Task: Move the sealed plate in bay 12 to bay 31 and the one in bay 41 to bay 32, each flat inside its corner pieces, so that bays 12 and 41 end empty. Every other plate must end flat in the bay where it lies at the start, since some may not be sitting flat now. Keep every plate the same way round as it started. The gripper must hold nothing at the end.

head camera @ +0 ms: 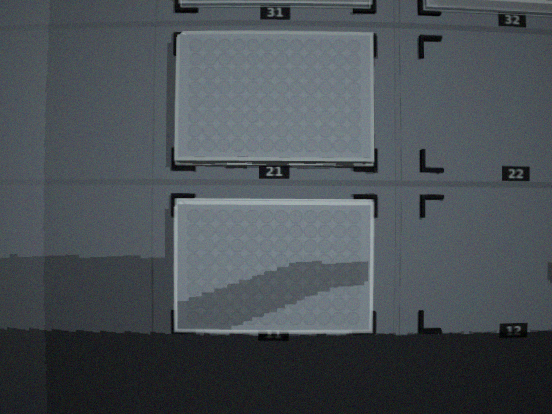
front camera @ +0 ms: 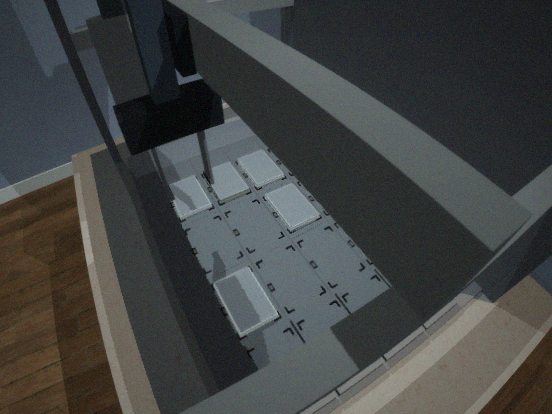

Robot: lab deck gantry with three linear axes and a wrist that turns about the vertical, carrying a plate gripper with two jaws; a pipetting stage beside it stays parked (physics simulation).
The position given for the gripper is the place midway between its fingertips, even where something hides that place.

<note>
In view: the gripper (front camera: 189, 186), a bay 12 (head camera: 471, 264) and a bay 22 (head camera: 471, 102).
The bay 12 shows as well in the front camera view (front camera: 218, 250).
</note>
